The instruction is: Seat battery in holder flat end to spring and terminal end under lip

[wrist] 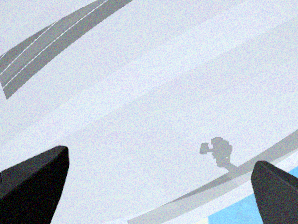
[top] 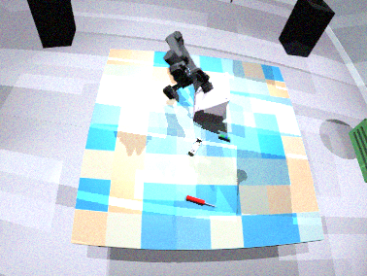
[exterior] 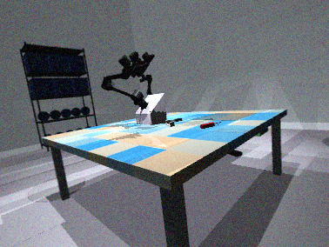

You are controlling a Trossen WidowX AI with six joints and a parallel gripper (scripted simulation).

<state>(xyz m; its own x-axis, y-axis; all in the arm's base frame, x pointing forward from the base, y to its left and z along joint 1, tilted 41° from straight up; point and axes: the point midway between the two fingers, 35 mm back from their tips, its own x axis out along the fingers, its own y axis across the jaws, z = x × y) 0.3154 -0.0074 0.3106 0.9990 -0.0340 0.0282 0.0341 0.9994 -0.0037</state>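
Right now the battery is 410 mm below my gripper tip, 280 mm to the left of it and 50 mm behind it. The rest, counted from my gripper tip: red screwdriver (410 mm below, 310 mm ahead, 100 mm to the left).
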